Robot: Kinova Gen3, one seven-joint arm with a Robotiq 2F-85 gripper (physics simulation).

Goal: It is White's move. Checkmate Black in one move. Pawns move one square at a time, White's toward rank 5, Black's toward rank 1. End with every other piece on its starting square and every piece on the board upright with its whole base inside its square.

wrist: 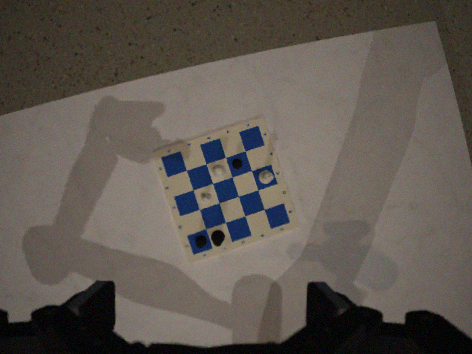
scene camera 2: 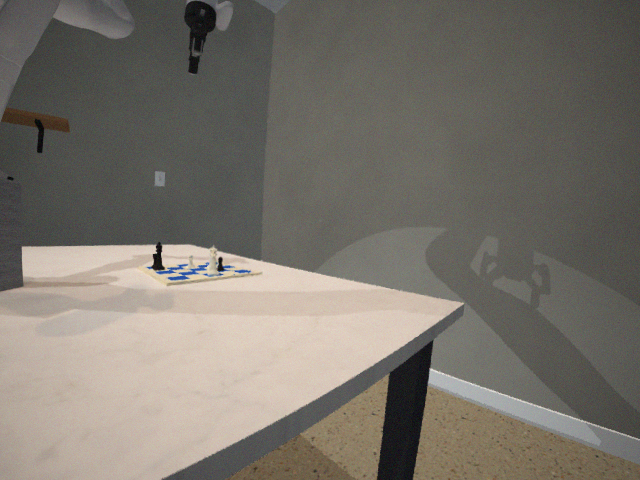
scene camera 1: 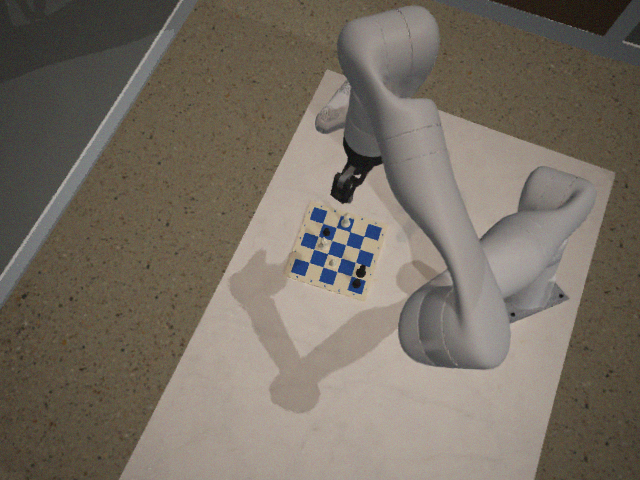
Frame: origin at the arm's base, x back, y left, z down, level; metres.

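Seen in the pictures: gripper, fingertip midpoint: (wrist: 211, 304) (scene camera 2: 194, 64) (scene camera 1: 361, 179); arm's base at its link origin: (scene camera 1: 523, 290).
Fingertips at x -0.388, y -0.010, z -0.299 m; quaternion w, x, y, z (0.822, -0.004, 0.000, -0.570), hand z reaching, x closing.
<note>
Offsets run from my fingertips to a thing's top centre. Level surfaces: height alone.
The blue and cream chessboard {dx -0.028, dy -0.025, dz +0.497 m} (scene camera 1: 341, 235) (scene camera 2: 206, 279) (wrist: 245, 182) lies on the table. A large white piece {dx -0.027, dy -0.102, dz +0.434 m} (scene camera 1: 345, 221) (wrist: 266, 176) stands on a blue edge square. A black pawn {dx -0.067, dy -0.060, dz +0.465 m} (scene camera 1: 326, 232) (scene camera 2: 220, 264) (wrist: 237, 163) stands beside another white piece {dx -0.065, dy -0.024, dz +0.444 m} (scene camera 1: 324, 241) (wrist: 218, 170). A small white pawn {dx -0.028, dy +0.014, dz +0.465 m} (scene camera 1: 331, 262) (scene camera 2: 191, 262) (wrist: 206, 195) stands nearby. A black piece {dx +0.045, dy +0.051, dz +0.464 m} (scene camera 1: 356, 284) (wrist: 200, 241) is on a blue corner square, beside a taller black piece {dx +0.048, dy +0.019, dz +0.434 m} (scene camera 1: 360, 270) (wrist: 218, 237). The pieces look upright; exact types are unclear. My gripper (scene camera 1: 342, 195) (scene camera 2: 193, 68) (wrist: 211, 304) is open and empty, high above the table.
The arm (scene camera 1: 429, 155) (scene camera 2: 20, 46) reaches over the table {dz +0.503 m} (scene camera 1: 361, 413) (scene camera 2: 206, 361) (wrist: 300, 90) from its base (scene camera 1: 537, 304). Arm shadows fall on the table around the board. Walls (scene camera 2: 439, 129) stand behind the table.
</note>
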